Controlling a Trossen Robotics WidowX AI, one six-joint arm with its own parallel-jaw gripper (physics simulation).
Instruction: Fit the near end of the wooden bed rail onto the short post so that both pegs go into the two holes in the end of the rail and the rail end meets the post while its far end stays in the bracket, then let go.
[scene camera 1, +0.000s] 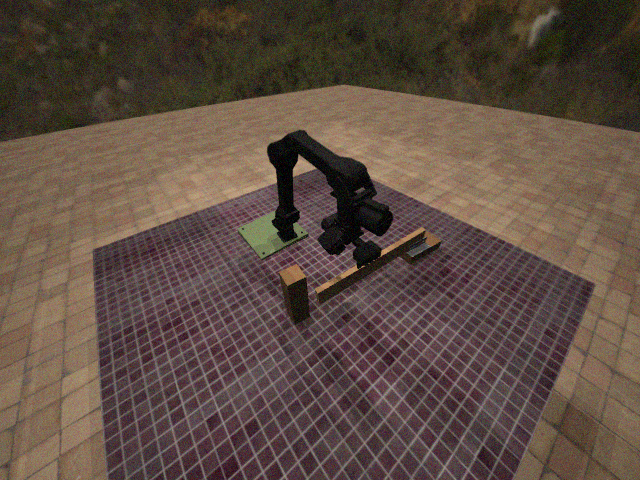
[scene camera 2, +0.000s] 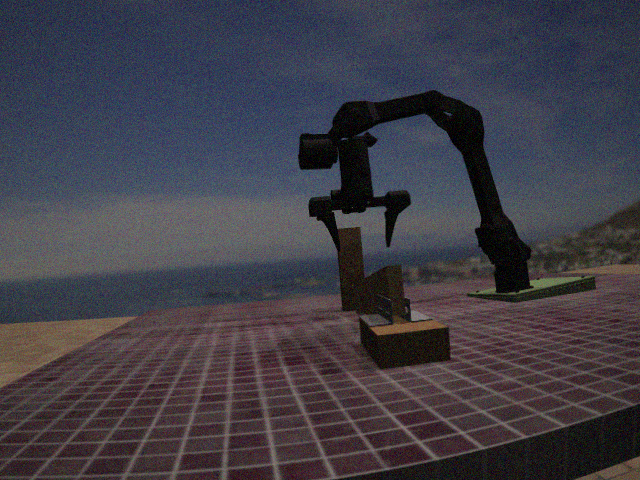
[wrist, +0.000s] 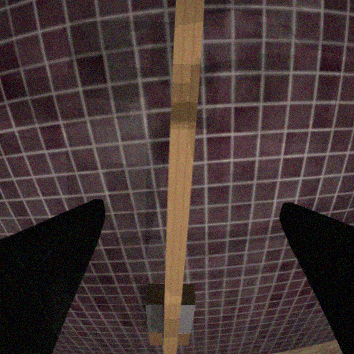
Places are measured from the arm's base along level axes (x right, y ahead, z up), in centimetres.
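Pixels of known places: gripper, between the fingertips: (scene camera 1: 348, 258) (scene camera 2: 363, 249) (wrist: 194, 209); arm's base, origin of its link: (scene camera 1: 287, 234) (scene camera 2: 514, 290).
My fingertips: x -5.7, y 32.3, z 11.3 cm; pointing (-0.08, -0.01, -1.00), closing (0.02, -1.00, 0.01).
For each thing: its middle in the pictures, then the offset to it from my fingertips. "pt": a spot on its surface instead. Level surfaces: height alone.
- wooden rail, middle of its body: (wrist: 174, 248) (scene camera 2: 372, 295) (scene camera 1: 374, 263) dx -10.6, dy +0.6, dz -7.7 cm
- short upright wooden post, a spot on its surface: (scene camera 2: 349, 258) pt dx +15.6, dy +1.3, dz -1.5 cm
- purple tiled mat, height of its surface: dz -12.9 cm
The wooden rail (scene camera 1: 341, 284) (scene camera 2: 393, 285) (wrist: 180, 175) lies low over the mat, its far end between the metal plates of the bracket (scene camera 1: 427, 250) (scene camera 2: 413, 343) (wrist: 155, 293). Its near end is apart from the short upright wooden post (scene camera 1: 295, 300) (scene camera 2: 349, 258), with a gap between them in scene camera 1. The pegs and the end holes do not show. My gripper (scene camera 1: 347, 258) (scene camera 2: 363, 248) (wrist: 194, 209) is open and empty above the rail, with its fingertips wide on either side of it in the wrist view.
The arm's base stands on a green plate (scene camera 1: 258, 238) (scene camera 2: 566, 283) behind the rail in scene camera 1. A purple tiled mat (scene camera 1: 361, 403) (scene camera 2: 206, 413) (wrist: 260, 120) lies under the post and bracket. Beige paving (scene camera 1: 46, 361) surrounds the mat.
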